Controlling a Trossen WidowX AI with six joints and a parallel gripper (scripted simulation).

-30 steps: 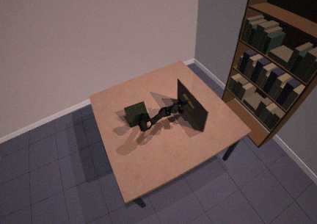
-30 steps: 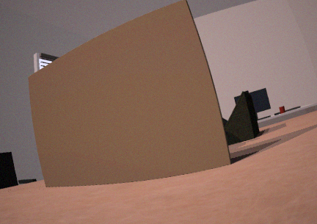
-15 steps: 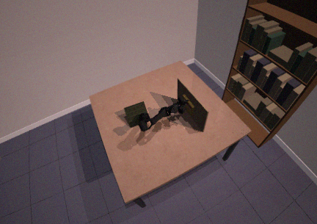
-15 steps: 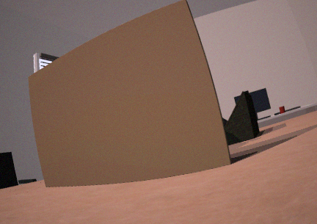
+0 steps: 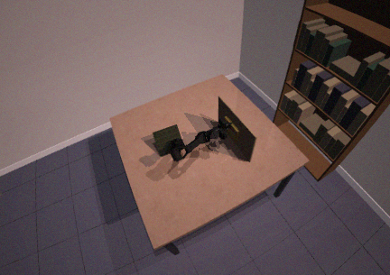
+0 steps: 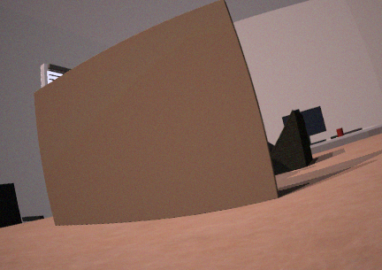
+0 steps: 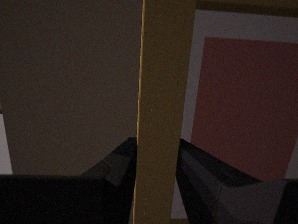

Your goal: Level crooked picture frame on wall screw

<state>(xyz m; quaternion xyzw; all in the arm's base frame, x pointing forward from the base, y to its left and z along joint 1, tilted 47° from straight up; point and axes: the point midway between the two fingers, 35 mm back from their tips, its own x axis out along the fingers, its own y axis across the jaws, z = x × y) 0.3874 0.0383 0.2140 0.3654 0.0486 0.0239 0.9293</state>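
Now: the picture frame 5 cm below my gripper tip and 1 cm ahead of it. The rest, counted from my gripper tip: wall panel (6 cm below, 2 cm ahead).
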